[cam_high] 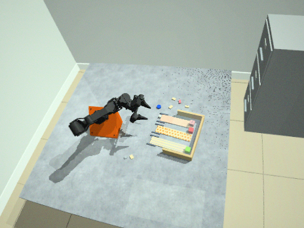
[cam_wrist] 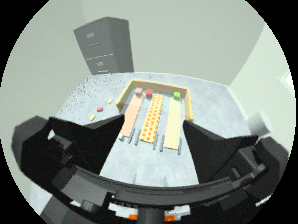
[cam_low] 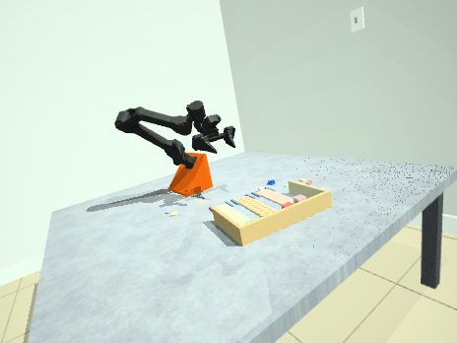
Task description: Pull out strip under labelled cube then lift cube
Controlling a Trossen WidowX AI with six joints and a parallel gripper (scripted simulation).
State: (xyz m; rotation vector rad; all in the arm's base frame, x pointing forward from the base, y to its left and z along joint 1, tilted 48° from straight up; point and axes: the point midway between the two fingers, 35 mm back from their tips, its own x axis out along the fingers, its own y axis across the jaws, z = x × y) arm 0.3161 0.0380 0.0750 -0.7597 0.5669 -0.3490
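Now: gripper tip 1 cm short of the blue disc, 20 cm to the right of it and 20 cm above it.
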